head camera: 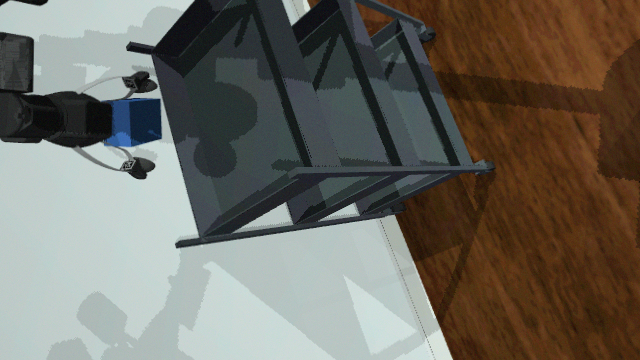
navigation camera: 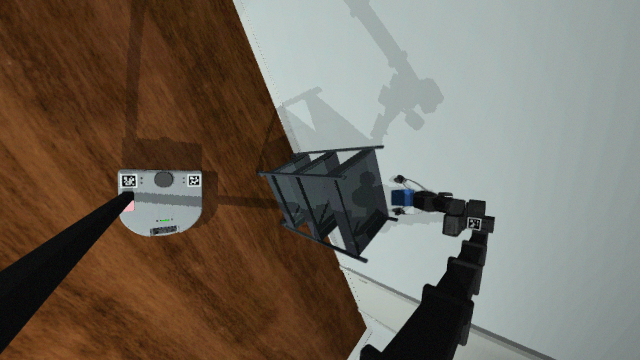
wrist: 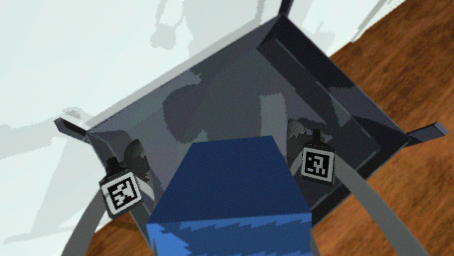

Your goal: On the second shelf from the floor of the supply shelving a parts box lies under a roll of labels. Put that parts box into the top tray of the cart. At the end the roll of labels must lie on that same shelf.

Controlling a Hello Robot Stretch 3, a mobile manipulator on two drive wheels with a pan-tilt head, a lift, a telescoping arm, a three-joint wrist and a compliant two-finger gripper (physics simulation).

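Frame: origin at the robot's base, x ahead, y left, z up, level; centimetres.
Seen in the pictures: gripper, fingertip midpoint: [navigation camera: 395,194]; robot's base at its link origin: [navigation camera: 163,178].
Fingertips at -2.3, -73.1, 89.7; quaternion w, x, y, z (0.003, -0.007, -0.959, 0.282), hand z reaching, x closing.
Observation:
Offsets run from my fingertips to a thing's top centre, as dx, dy, dz. "pt": to the spot under its first point. Level surfaces: height alone.
My gripper [head camera: 143,125] [navigation camera: 398,194] [wrist: 217,146] is shut on the blue parts box {-0.4, +4.2, +9.9} [head camera: 133,121] [navigation camera: 401,197] [wrist: 229,179], with its fingers bowed out around the box's sides. The box hangs just outside the open top tray {pt +0.5, -19.8, -18.1} [head camera: 178,134] [navigation camera: 381,181] [wrist: 240,105] of the dark grey cart and does not touch it. In the wrist view the tray's open inside fills the space beyond the box and holds nothing.
The cart has two lower trays {pt -6.2, +0.1, -49.9} [head camera: 348,111] [navigation camera: 312,193] and stands on the wood floor {dz -89.7} [head camera: 536,223] against a pale wall [head camera: 89,268]. My base [navigation camera: 159,201] stands on the floor a little way from the cart. My arm [navigation camera: 452,278] reaches along the wall.

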